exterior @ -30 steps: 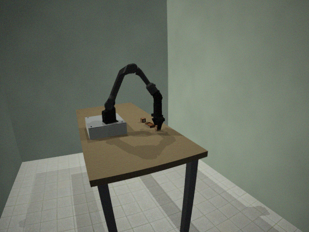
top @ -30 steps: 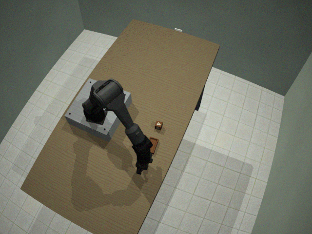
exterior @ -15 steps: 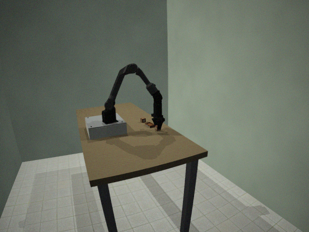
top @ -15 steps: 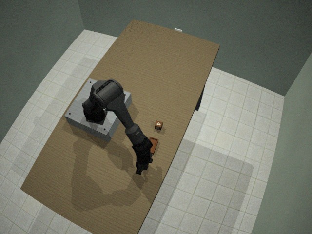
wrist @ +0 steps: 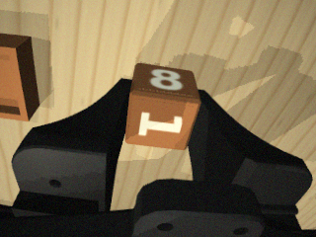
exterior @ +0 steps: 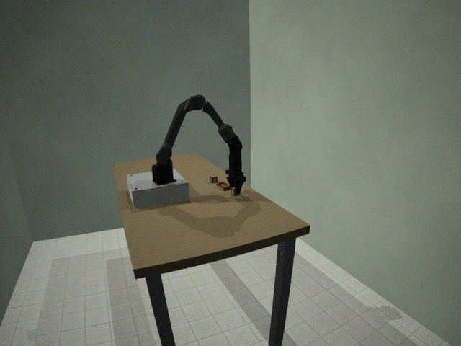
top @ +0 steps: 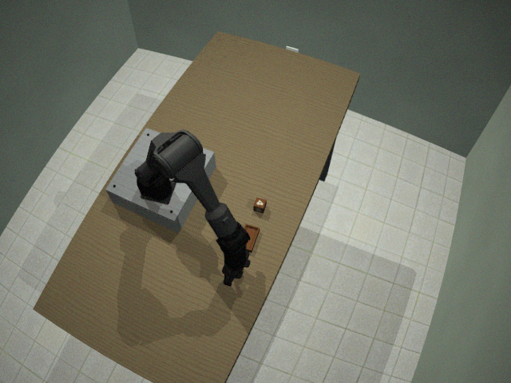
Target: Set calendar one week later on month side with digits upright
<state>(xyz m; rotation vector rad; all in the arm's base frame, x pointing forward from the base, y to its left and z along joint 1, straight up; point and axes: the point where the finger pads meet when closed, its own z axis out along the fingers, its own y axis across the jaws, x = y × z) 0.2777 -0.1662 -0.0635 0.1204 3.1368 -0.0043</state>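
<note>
Right now the cube is 220 mm to the left of my hand and 20 mm ahead of it. The rest, counted from my hand: brown tray: 110 mm to the left, 10 mm below, 10 mm ahead.
</note>
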